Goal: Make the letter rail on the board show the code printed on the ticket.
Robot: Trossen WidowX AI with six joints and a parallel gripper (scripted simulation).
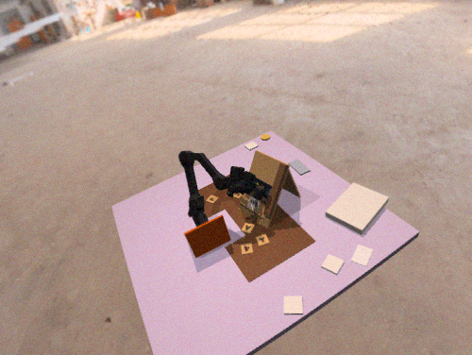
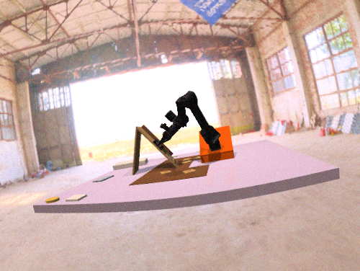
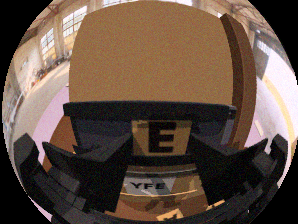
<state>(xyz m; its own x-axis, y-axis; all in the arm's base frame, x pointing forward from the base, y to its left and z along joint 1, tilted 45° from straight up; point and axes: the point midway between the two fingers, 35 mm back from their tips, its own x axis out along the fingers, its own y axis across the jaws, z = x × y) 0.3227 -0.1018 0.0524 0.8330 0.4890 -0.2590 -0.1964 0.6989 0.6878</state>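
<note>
The white ticket is 80 mm below my gripper tip and 50 mm behind it. Round my gripper tip: cream slab 370 mm ahead, 340 mm to the right, 140 mm below; brown mat 150 mm below, 150 mm behind, 20 mm to the left; grey plate 370 mm ahead, 150 mm to the left, 150 mm below.
</note>
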